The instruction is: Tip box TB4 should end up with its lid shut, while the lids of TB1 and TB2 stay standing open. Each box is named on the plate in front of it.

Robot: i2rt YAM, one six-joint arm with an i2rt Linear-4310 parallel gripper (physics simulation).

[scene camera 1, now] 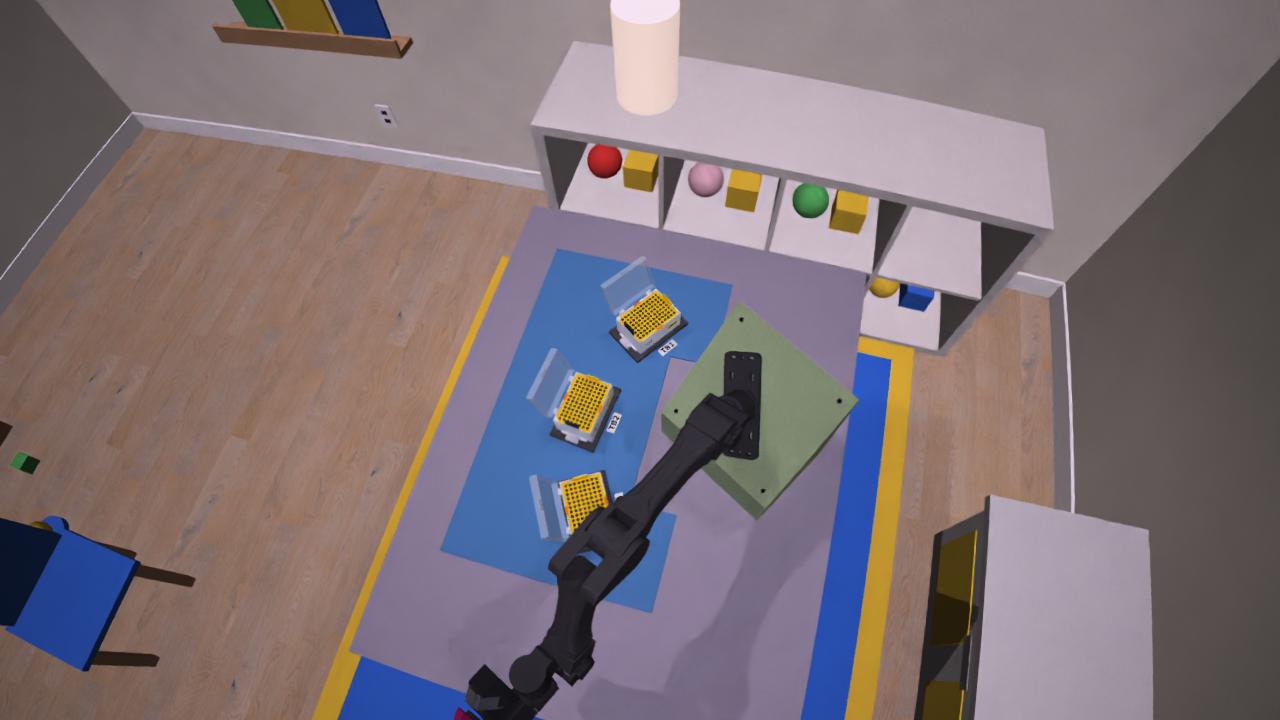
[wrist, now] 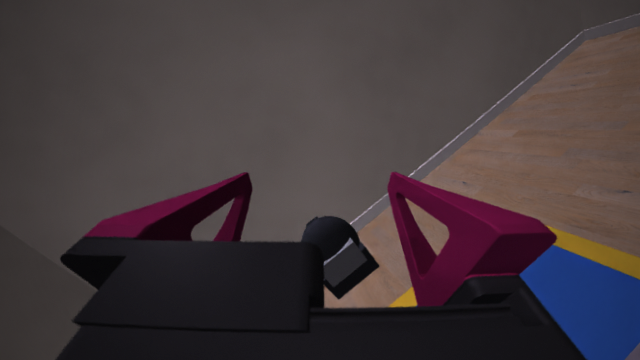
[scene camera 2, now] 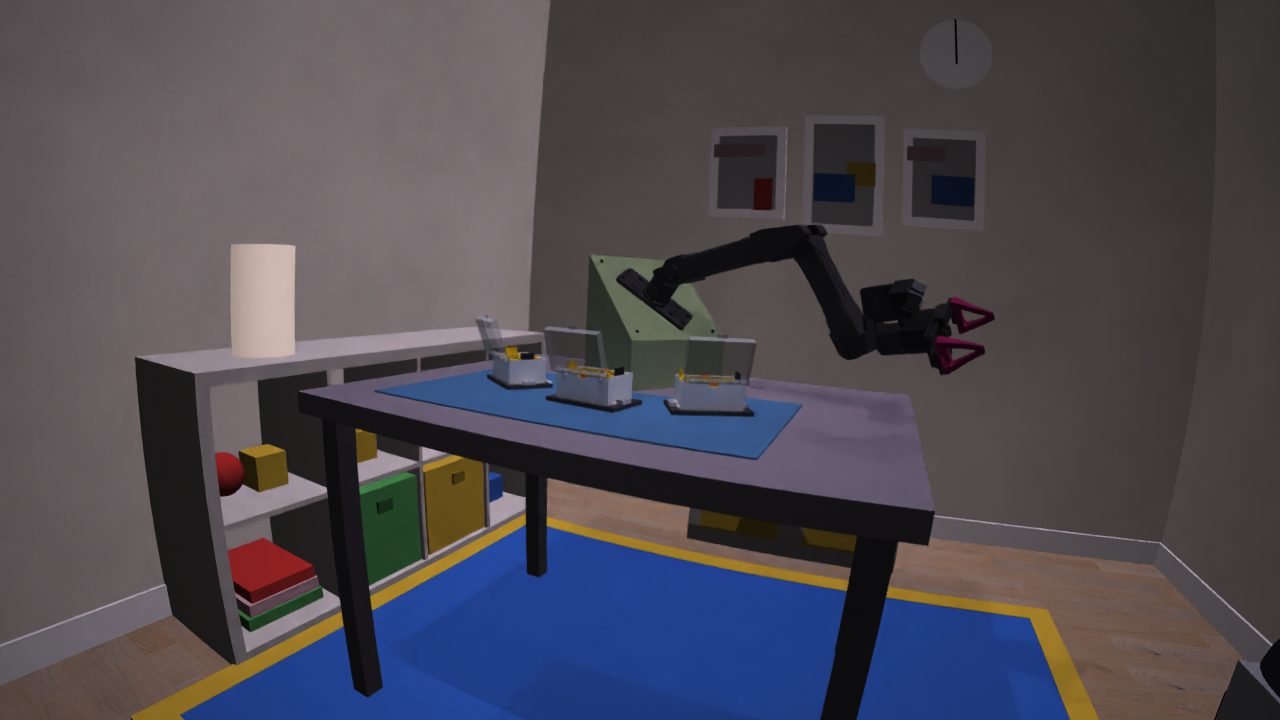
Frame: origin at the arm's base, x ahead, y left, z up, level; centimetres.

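Where they show: gripper, fingertip midpoint: (wrist: 319,180) (scene camera 2: 989,332); arm's base at its link origin: (scene camera 1: 742,405) (scene camera 2: 653,299).
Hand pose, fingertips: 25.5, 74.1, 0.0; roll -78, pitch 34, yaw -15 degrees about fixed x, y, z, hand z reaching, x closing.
Note:
Each offset is from my fingertips to the centre of the thing, as dx, dy, dz. "pt": to the spot under its first point. Level surfaces: height alone.
Three white boxes with yellow perforated inserts stand on dark bases. TB1 (scene camera 1: 648,319) (scene camera 2: 520,369) is nearest the shelf, its clear lid @[pt +5.8, -99.0, -9.5] (scene camera 1: 628,283) (scene camera 2: 489,334) standing open. TB2 (scene camera 1: 584,404) (scene camera 2: 593,386) is in the middle, its lid @[pt +13.7, -71.1, -9.6] (scene camera 1: 549,382) (scene camera 2: 574,349) standing open. The third box @[-2.8, -50.7, -16.4] (scene camera 1: 583,499) (scene camera 2: 709,394) has its lid @[+3.8, -46.4, -9.2] (scene camera 1: 543,508) (scene camera 2: 720,360) standing open too; the arm hides most of its name plate in scene camera 1, so its name cannot be read. My gripper (scene camera 2: 988,333) (wrist: 319,180) is open and empty, away from the boxes, above table height and pointing outward.
The boxes stand on a blue mat @[dz -19.7] (scene camera 1: 501,483) (scene camera 2: 760,434) on the table @[dz -20.0] (scene camera 1: 429,573) (scene camera 2: 850,420). The arm is mounted on a green sloped block (scene camera 1: 796,376) (scene camera 2: 653,353) beside them. A white shelf unit (scene camera 1: 850,134) with a lamp (scene camera 1: 646,62) (scene camera 2: 262,300) stands along the wall.

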